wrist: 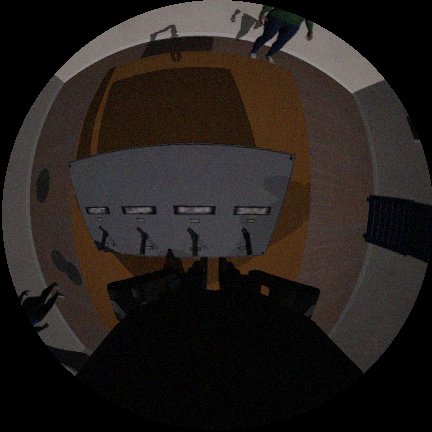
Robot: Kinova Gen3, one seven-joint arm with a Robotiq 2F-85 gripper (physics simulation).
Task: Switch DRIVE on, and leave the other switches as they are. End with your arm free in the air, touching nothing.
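Places are measured from the arm's base along level axes (x right, y ahead, z up), in millimetres.
Where they show: gripper, fingertip midpoint: [212, 265].
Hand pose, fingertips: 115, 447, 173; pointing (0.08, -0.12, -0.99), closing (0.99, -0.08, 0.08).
After its pixels a point has its place, as x, y, z.
A grey panel [180, 175] {73, 557, 49} spans the middle of the wrist view. It bears a row of several dark lever switches: one at the far left [103, 237] {-148, 434, -1}, one left of the middle [143, 241] {-28, 426, 0}, one near the middle [194, 241] {90, 422, -1} and one at the right [246, 241] {205, 413, -1}. Above each is a pale window and a small plate, too blurred to read, so I cannot tell which switch is DRIVE or how each is set. My gripper [212, 265] {115, 447, 173} is nearly closed, with a narrow gap and nothing seen between its fingertips. It shows just below the panel's lower edge; contact with the panel cannot be told.
The panel is on an orange-brown table [272, 110] {359, 819, -112} with dark shadows across it. A person in a green top [282, 30] stands beyond the table. A dark slatted object [397, 225] is at the right. Part of another dark figure [40, 305] shows at the lower left.
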